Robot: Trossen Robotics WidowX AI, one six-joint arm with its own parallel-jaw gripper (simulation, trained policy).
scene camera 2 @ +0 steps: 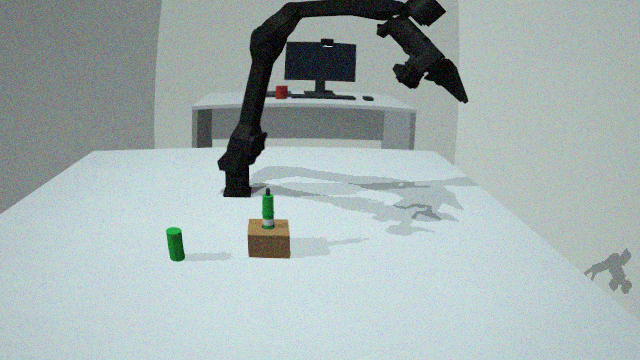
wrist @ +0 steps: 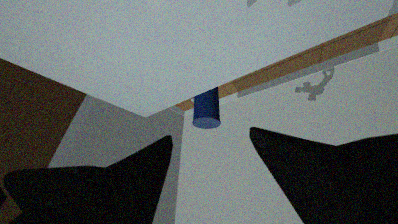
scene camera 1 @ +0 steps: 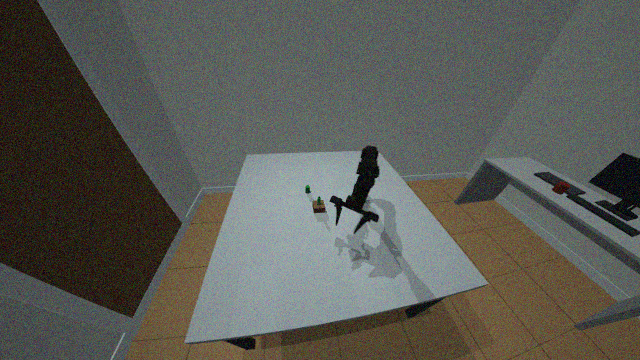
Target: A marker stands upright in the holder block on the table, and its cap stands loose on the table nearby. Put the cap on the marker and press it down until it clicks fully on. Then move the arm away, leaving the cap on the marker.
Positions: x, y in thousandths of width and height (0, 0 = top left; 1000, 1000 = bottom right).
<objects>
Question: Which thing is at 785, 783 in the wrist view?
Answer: My gripper.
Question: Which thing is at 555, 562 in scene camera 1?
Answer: My gripper.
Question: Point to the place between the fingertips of my gripper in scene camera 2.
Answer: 726, 282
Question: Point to a brown holder block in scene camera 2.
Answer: At 404, 685
</objects>
